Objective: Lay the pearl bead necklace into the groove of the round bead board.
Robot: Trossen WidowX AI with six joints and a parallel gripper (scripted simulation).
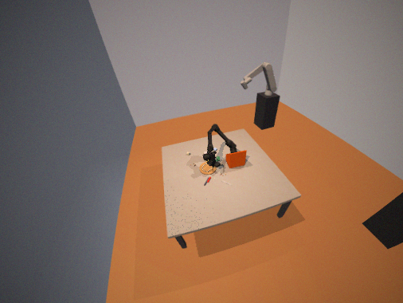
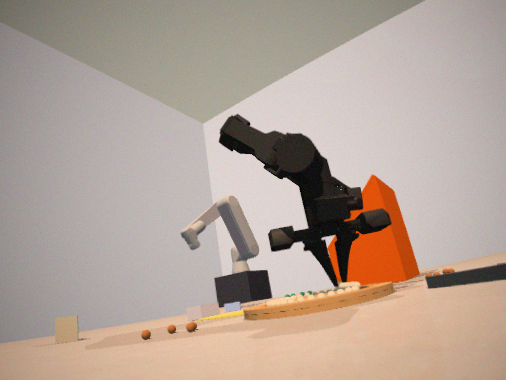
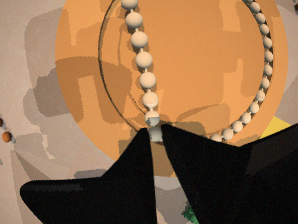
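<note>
My gripper tip is now 60 mm short of the round wooden bead board, 20 mm to the left of it and 10 mm above it. Round my gripper tip: tan cube 230 mm ahead, 350 mm to the right; then yellow flat piece 190 mm to the right, 20 mm below; then red-handled tool 120 mm ahead, 160 mm to the left, 10 mm below.
</note>
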